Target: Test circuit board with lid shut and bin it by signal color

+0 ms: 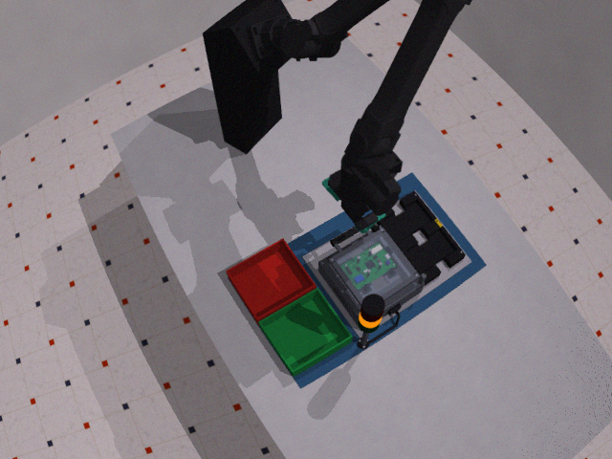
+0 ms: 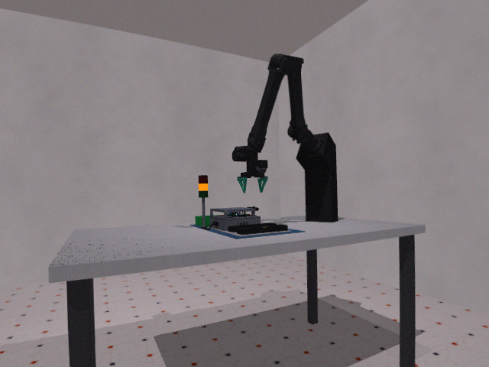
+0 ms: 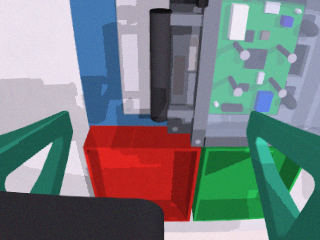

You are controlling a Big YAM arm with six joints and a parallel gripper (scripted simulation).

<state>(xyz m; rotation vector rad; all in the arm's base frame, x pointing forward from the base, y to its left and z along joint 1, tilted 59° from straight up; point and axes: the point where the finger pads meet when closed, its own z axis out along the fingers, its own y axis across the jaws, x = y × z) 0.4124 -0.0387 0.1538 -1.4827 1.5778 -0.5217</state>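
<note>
The latch hook lies 1 cm ahead of my hand, 6 cm to the left of it and 9 cm below it. The rest, counted from my hand: green circuit board: 8 cm ahead, 1 cm to the left, 11 cm below; tester lid: 9 cm ahead, 1 cm to the left, 9 cm below; tester plate: 9 cm ahead, 2 cm to the left, 11 cm below.
</note>
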